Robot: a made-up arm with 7 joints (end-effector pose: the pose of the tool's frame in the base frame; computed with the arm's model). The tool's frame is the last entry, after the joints. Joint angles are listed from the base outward.
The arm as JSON. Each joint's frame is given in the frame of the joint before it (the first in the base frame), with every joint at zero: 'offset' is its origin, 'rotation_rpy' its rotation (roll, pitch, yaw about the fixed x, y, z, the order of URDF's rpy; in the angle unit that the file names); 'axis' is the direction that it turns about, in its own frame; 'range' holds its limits. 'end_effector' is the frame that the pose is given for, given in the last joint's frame.
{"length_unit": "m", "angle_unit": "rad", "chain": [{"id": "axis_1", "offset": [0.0, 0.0, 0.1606], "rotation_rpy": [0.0, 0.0, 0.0], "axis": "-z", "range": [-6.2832, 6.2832]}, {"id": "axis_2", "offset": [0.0, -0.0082, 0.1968], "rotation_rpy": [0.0, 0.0, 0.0], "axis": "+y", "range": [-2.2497, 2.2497]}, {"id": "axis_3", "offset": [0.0, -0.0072, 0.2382], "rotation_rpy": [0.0, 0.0, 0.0], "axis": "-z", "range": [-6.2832, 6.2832]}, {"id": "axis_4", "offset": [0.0, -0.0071, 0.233], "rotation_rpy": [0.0, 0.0, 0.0], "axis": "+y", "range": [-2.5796, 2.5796]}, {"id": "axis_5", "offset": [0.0, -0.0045, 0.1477], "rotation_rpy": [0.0, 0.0, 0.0], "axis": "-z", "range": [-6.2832, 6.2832]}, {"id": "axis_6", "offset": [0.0, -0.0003, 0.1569], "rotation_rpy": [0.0, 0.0, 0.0], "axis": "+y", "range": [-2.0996, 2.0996]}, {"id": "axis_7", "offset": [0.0, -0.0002, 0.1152], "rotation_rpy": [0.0, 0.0, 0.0], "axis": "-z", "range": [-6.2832, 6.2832]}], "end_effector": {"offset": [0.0, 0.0, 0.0], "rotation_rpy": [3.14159, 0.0, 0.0]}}
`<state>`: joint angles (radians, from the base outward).
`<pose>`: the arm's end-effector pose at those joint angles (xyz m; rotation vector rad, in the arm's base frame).
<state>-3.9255 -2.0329 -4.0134 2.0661 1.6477 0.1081 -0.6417</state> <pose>-0.1073 0.2924 0.0064 -0.8334 0.9530 -1.1215</pose>
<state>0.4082 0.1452 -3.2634 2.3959 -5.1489 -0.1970 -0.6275</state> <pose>-0.2618 0.0487 0.5684 0.2363 0.9561 0.2896</pose>
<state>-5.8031 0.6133 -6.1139 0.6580 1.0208 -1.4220 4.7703</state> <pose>0.5264 -0.2251 0.8879 2.1309 0.7095 -1.0994</pose>
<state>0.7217 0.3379 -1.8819 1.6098 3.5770 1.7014 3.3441</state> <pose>0.2185 0.1442 0.9302 -2.7412 -1.4224 -0.3461</pose>
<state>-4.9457 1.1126 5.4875 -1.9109 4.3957 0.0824 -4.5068</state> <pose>-0.2507 -0.2381 0.7490 -2.1872 1.5245 -1.5860</pose>
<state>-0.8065 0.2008 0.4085 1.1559 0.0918 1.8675 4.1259</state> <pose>0.3517 0.1475 0.7761 -0.1539 0.1197 1.3591</pose>
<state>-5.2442 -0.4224 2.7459 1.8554 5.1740 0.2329 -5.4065</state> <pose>-0.3928 0.3140 0.5216 -0.1657 0.8759 -0.8189</pose>
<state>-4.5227 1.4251 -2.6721 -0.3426 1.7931 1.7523 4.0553</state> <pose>-0.1019 -0.7397 0.3035 0.4709 -0.8537 -0.9152</pose>
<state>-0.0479 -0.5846 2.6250 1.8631 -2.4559 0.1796 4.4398</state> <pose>-0.4836 -0.2403 0.4687 0.4286 1.1423 2.1558</pose>
